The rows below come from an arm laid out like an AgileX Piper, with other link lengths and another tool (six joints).
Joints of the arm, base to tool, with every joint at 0 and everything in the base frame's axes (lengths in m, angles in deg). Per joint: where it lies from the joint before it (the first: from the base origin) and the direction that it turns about. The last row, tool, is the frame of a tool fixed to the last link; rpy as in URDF.
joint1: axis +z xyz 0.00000 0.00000 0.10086
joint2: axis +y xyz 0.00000 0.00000 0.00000
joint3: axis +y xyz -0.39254 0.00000 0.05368
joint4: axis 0.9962 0 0.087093 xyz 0.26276 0.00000 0.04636
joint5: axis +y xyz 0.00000 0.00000 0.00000
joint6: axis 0.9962 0 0.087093 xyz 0.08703 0.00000 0.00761
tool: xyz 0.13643 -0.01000 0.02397 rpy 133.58 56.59 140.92
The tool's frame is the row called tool.
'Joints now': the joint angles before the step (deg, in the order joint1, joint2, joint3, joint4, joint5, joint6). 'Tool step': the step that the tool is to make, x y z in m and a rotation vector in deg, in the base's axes. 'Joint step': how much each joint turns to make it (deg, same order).
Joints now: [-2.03 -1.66 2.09 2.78 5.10 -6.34]
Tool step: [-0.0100 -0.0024 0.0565 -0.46 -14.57 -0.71]
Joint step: [-0.01 0.07 0.01 -0.08 -14.68 0.08]
